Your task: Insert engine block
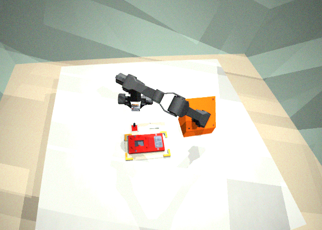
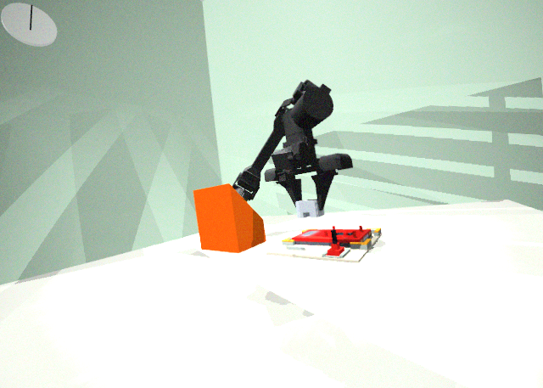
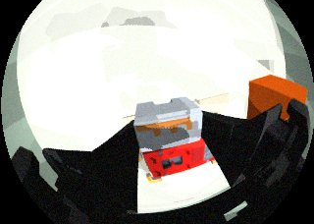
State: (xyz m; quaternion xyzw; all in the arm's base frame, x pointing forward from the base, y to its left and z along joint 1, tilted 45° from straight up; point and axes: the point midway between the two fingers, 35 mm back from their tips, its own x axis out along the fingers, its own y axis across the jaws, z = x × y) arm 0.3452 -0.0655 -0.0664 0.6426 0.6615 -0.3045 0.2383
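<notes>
My gripper tip is 20 mm short of the black post, 70 mm to the right of it and 80 mm above it. Also, from my gripper tip: engine block right at my gripper tip.
</notes>
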